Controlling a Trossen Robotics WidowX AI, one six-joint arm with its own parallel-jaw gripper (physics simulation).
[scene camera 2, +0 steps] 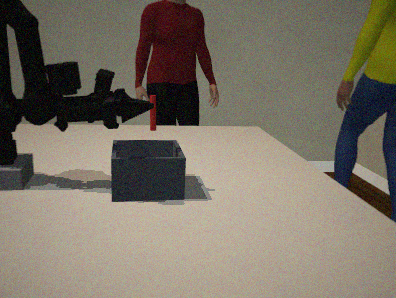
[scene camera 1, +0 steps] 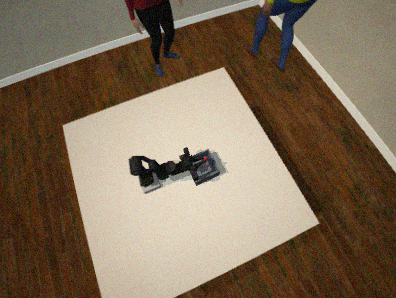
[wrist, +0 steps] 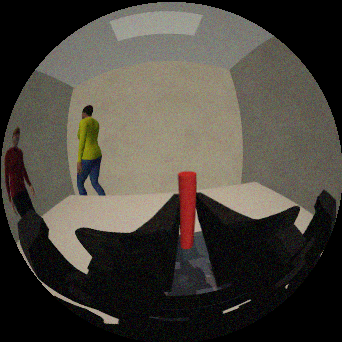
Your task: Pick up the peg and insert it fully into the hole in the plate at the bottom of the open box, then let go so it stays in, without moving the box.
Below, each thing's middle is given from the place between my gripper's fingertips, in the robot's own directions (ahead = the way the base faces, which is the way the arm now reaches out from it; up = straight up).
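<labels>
My gripper's sitting 1 cm beyond the dark box [wrist: 198, 249], 1 cm to the right of it and 15 cm above it. There's a pale plate [wrist: 193, 276] too, and that's 1 cm to the left of my hand, 1 cm behind it and 17 cm below it. And the red peg [wrist: 186, 179], well, that one's 2 cm below my hand.
</labels>
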